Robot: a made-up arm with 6 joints. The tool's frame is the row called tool.
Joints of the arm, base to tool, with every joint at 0 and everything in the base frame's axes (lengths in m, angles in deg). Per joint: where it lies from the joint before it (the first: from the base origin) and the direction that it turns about. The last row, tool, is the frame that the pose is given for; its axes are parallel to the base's.
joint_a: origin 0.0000 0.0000 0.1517 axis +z
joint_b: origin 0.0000 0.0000 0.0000 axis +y
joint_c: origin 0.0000 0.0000 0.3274 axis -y
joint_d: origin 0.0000 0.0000 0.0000 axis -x
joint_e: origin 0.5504 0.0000 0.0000 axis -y
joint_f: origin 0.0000 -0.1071 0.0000 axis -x
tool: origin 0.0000 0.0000 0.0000
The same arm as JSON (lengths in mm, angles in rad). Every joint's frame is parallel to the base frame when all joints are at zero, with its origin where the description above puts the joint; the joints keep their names.
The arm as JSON. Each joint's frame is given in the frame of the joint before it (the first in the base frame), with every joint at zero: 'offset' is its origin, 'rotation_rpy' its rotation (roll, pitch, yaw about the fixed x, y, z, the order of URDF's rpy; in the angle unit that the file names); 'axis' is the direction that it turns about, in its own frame. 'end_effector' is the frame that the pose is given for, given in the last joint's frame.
{"length_unit": "mm", "angle_unit": "rad", "chain": [
  {"id": "joint_a", "offset": [0.0, 0.0, 151.7], "rotation_rpy": [0.0, 0.0, 0.0], "axis": [0.0, 0.0, 1.0]},
  {"id": "joint_b", "offset": [0.0, 0.0, 0.0], "rotation_rpy": [0.0, 0.0, 0.0], "axis": [0.0, 1.0, 0.0]},
  {"id": "joint_c", "offset": [0.0, 0.0, 327.4], "rotation_rpy": [0.0, 0.0, 0.0], "axis": [0.0, -1.0, 0.0]},
  {"id": "joint_d", "offset": [0.0, 0.0, 0.0], "rotation_rpy": [0.0, 0.0, 0.0], "axis": [-1.0, 0.0, 0.0]},
  {"id": "joint_e", "offset": [550.4, 0.0, 0.0], "rotation_rpy": [0.0, 0.0, 0.0], "axis": [0.0, -1.0, 0.0]},
  {"id": "joint_f", "offset": [0.0, -107.1, 0.0], "rotation_rpy": [0.0, 0.0, 0.0], "axis": [-1.0, 0.0, 0.0]}
], "end_effector": {"offset": [0.0, 0.0, 0.0], "rotation_rpy": [0.0, 0.0, 0.0]}}

